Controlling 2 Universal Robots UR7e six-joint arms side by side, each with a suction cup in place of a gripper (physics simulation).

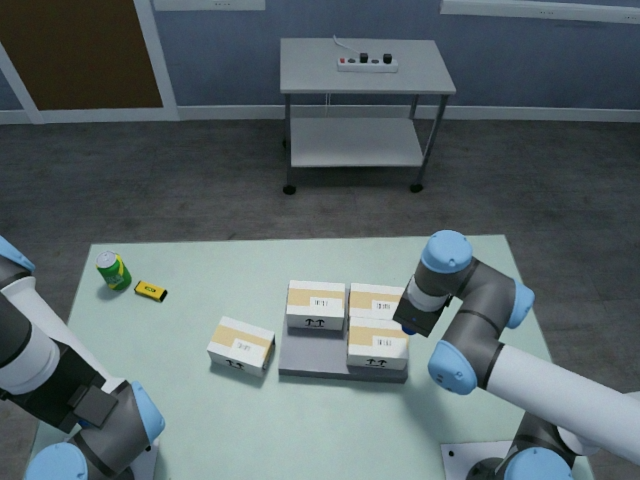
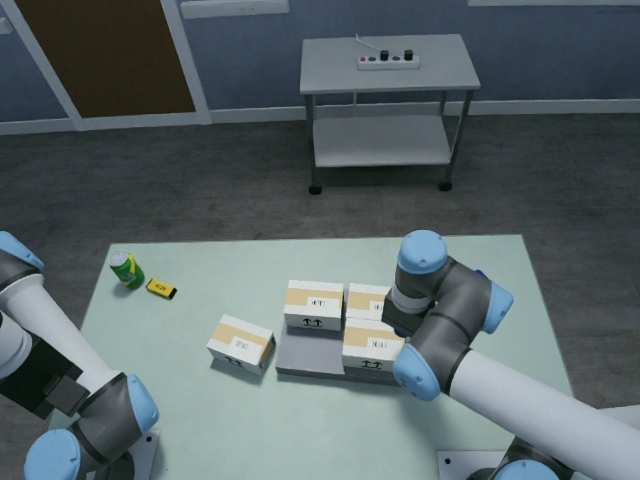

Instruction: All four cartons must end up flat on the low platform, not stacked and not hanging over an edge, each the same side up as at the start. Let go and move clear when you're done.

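Places are measured from the left arm's base along level axes (x right, y ahead, z up), in millimetres.
Pixels of known places: left arm's base, origin of the base link: [image 2: 102, 477].
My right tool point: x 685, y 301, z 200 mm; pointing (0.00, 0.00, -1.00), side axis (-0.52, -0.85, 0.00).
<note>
For each thing: its top centre in the pictures, then the offset to it from my right tool point.
- low grey platform, middle of its top: [image 2: 343, 328] [image 1: 344, 328] dx -130, dy +68, dz -152 mm
- fourth carton, middle of its top: [image 1: 240, 340] [image 2: 239, 338] dx -391, dy +23, dz -124 mm
- green can, middle of its top: [image 1: 105, 258] [image 2: 118, 257] dx -762, dy +233, dz -78 mm
- small yellow box, middle of its top: [image 1: 150, 289] [image 2: 160, 287] dx -665, dy +199, dz -180 mm
- blue object, middle of its top: [image 2: 473, 280] dx +237, dy +233, dz -183 mm
Three white cartons with tan bands lie flat on the low grey platform [image 1: 312, 356] [image 2: 310, 356]: one at back left [image 1: 315, 304] [image 2: 313, 304], one at back right [image 1: 376, 301] [image 2: 366, 301], and one at front right [image 1: 377, 342] [image 2: 369, 343]. The platform's front-left part is bare. The fourth carton [image 1: 241, 345] [image 2: 240, 343] lies turned on the table, left of and apart from the platform. Arrows on visible front faces point up. My right gripper [image 1: 408, 329] [image 2: 399, 331] is open, raised near the front-right carton's right edge. My left gripper [image 1: 83, 423] is open, holding nothing, at lower left.
A green can [image 1: 114, 271] [image 2: 127, 270] and a small yellow box [image 1: 150, 290] [image 2: 161, 288] stand at the table's back left. A blue object [image 2: 480, 273] shows partly behind the right arm. A trolley [image 1: 368, 91] [image 2: 390, 89] stands beyond the table.
</note>
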